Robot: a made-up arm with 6 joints.
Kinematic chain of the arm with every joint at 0, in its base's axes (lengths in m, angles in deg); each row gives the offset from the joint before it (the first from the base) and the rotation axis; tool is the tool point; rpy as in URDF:
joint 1: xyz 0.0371 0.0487 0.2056 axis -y
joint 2: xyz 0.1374 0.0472 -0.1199 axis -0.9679 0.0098 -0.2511
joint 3: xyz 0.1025 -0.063 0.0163 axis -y
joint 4: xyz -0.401 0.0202 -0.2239 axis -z
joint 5: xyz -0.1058 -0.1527 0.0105 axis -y
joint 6: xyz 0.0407 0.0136 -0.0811 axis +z
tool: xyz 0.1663 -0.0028 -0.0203 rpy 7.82 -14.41 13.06
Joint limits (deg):
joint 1: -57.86..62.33
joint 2: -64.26..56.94
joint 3: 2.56..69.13
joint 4: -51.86..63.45
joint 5: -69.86..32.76
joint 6: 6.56..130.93
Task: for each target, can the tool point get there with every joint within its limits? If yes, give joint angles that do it. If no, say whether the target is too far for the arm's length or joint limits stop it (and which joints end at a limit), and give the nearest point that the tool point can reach.
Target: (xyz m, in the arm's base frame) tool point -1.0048 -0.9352 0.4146
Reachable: no: too far | nearest point -0.4419 -0.3815 0.1555 | short by 0.831 m
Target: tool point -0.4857 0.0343 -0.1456
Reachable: yes | joints -39.71 -5.51 8.35 5.84 -54.94 27.67
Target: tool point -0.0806 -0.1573 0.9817
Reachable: no: joint limits stop it (at a limit: joint 1, joint 2, joint 3, joint 4, joint 5, joint 6) | nearest point -0.2195 -0.0941 0.4445 | short by 0.558 m
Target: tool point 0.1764 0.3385 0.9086
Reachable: no: joint limits stop it (at a limit: joint 1, joint 2, joint 3, joint 4, joint 6) | nearest point 0.4431 0.4196 0.4349 | short by 0.550 m
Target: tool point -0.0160 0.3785 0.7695
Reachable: no: joint limits stop it (at a limit: joint 1, joint 2, joint 3, joint 4, joint 6) | nearest point -0.2472 0.2531 0.3940 | short by 0.458 m
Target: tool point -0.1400 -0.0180 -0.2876
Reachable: yes | joints -2.98 12.25 14.08 -19.90 23.35 107.56
